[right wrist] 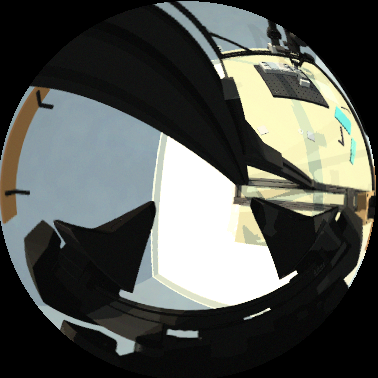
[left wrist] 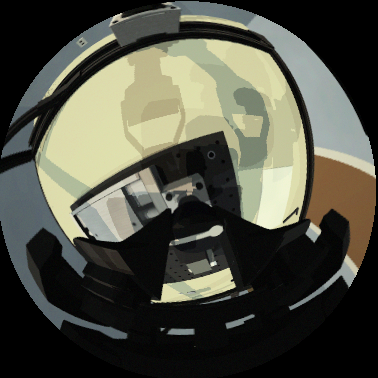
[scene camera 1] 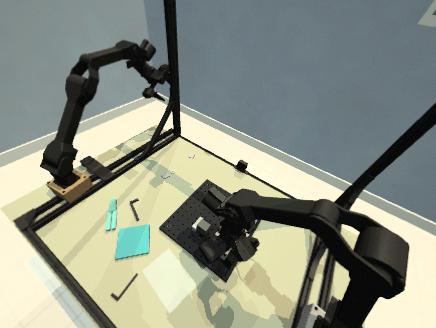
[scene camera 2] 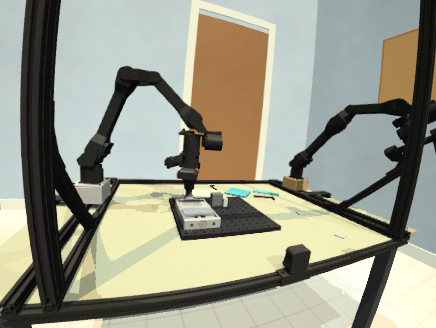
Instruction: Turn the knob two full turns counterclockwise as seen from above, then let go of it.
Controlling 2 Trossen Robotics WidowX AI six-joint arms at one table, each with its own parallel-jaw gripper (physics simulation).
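Places are measured from the left arm's base along level axes (x ahead, y left, z up), in centimetres.
Where they show: left gripper, fingertip midpoint: (scene camera 1: 224, 246) (scene camera 2: 188, 192); right gripper, fingertip midpoint: (right wrist: 204, 204) (scene camera 1: 169, 93) (scene camera 2: 422, 166); left arm's base, origin of the base link: (scene camera 2: 91, 181); right arm's base, origin of the base link: (scene camera 1: 67, 179) (scene camera 2: 296, 177).
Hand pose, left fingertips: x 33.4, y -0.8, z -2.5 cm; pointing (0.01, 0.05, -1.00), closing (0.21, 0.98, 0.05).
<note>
Each offset is from my left fingertips to the top centre of the thing. "pt": to the spot under its first point. Level surfaces: height alone.
The knob {dx +0.1, dy -0.1, dz +3.2 cm} (left wrist: 191, 206) is a dark round shape between the fingertips in the left wrist view, with a pale bar across its near side; the fingers hide much of it. It stands on a grey plate at the edge of the black perforated board {dz -4.3 cm} (scene camera 1: 172, 220) (scene camera 2: 250, 220) (left wrist: 220, 172). My left gripper (scene camera 2: 189, 194) (left wrist: 191, 211) points down and is shut on the knob. In scene camera 1 the left wrist hides the knob. My right gripper (scene camera 1: 158, 95) (right wrist: 204, 204) is open and empty, raised high, away from the board.
A silver box-shaped device {dx +1.2, dy -11.1, dz -1.4 cm} (scene camera 2: 202, 220) (left wrist: 107, 215) lies on the board beside the knob. A grey block {pt dx +10.5, dy -0.1, dz +0.1 cm} (scene camera 1: 201, 226) (scene camera 2: 216, 199) also stands there. A teal square {pt dx +25.2, dy +18.4, dz -4.6 cm} (scene camera 1: 133, 242) (scene camera 2: 237, 192), a teal tool {dx +40.6, dy +17.5, dz -4.4 cm} (scene camera 1: 111, 216) and two black L-shaped keys {dx +35.7, dy +9.9, dz -4.8 cm} (scene camera 1: 134, 209) {dx +16.4, dy +27.0, dz -5.0 cm} (scene camera 1: 125, 288) lie on the table.
</note>
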